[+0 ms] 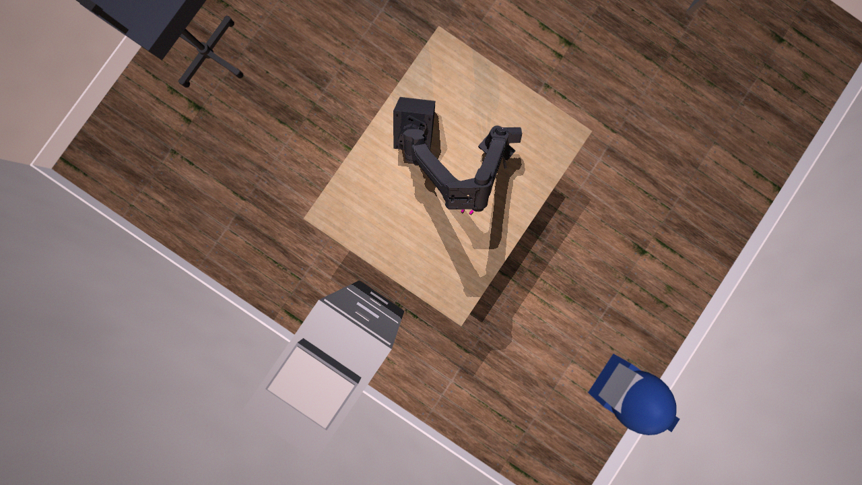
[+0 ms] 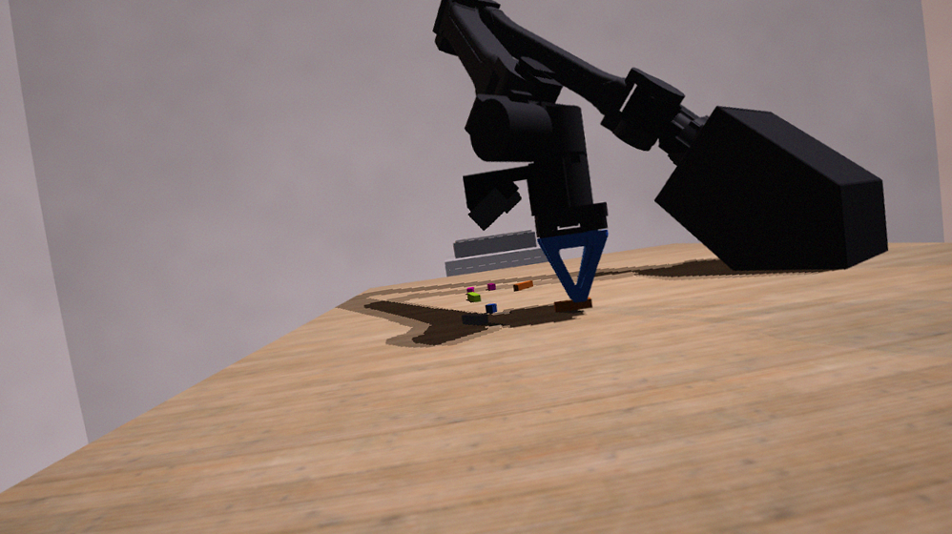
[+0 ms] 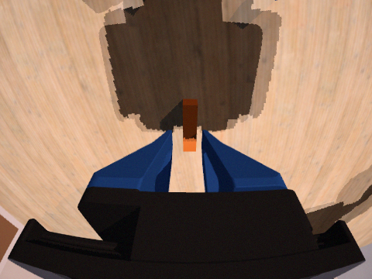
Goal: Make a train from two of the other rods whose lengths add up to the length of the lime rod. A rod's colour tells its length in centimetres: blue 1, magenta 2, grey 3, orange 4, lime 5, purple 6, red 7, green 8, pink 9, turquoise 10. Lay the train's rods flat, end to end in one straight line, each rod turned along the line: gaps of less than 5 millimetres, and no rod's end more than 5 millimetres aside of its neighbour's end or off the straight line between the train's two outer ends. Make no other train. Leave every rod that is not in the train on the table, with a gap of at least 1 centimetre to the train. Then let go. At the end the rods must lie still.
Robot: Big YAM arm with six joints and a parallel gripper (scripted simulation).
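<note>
My gripper is now 80 mm to the left of the blue rod, 70 mm short of it and 10 mm above it. Also, from my hand: grey rod 110 mm ahead, 40 mm to the right, 10 mm below; lime rod 220 mm to the right, 50 mm ahead, 10 mm below.
</note>
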